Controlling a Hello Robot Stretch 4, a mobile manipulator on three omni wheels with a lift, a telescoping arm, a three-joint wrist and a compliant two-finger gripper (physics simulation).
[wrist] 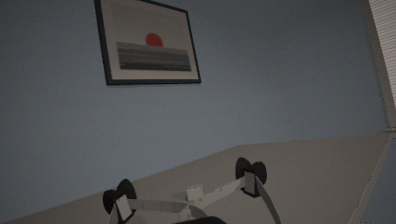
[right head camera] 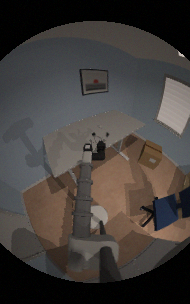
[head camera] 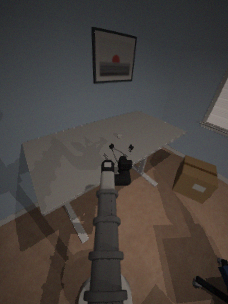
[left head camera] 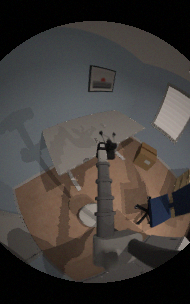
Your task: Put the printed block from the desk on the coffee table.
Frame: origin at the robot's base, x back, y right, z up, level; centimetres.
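Seen in the pictures: gripper, fingertip midpoint: (wrist: pixel 186 181) (right head camera: pixel 100 132) (head camera: pixel 121 145) (left head camera: pixel 106 131); robot's base at its link origin: (right head camera: pixel 94 215) (left head camera: pixel 91 214).
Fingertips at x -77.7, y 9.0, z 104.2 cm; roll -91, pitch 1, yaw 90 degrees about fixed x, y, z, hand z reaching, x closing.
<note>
Offsets run from my fingertips to a thing's top centre. "pt": to the spot under its first point. Level surfaces: height alone.
The printed block @[dx -29.5, dy +1.5, dz -9.1 cm] (head camera: pixel 119 135) (right head camera: pixel 100 126) (wrist: pixel 195 193) is small and pale and sits on the desk @[dz -12.0 cm] (head camera: pixel 160 131) (left head camera: pixel 62 150) (right head camera: pixel 62 152) (wrist: pixel 310 165), toward its back. My gripper (head camera: pixel 121 147) (left head camera: pixel 107 133) (right head camera: pixel 100 134) (wrist: pixel 186 181) is open, its two dark fingertips wide apart over the desk. In the head camera view the block shows just beyond the fingertips. In the wrist view it shows between them, low in the picture, with nothing gripped. The exact gap in height and depth is hard to tell. The coffee table does not show in these views.
A cardboard box @[dx -40.1, dy +122.8, dz -66.3 cm] (head camera: pixel 196 179) (left head camera: pixel 145 156) (right head camera: pixel 151 155) stands on the floor right of the desk. A blue office chair @[pt dx +91.1, dy +96.7, dz -60.0 cm] (left head camera: pixel 160 210) (right head camera: pixel 166 212) stands nearer on the right. A framed picture (head camera: pixel 114 56) (wrist: pixel 150 45) hangs on the wall behind the desk.
</note>
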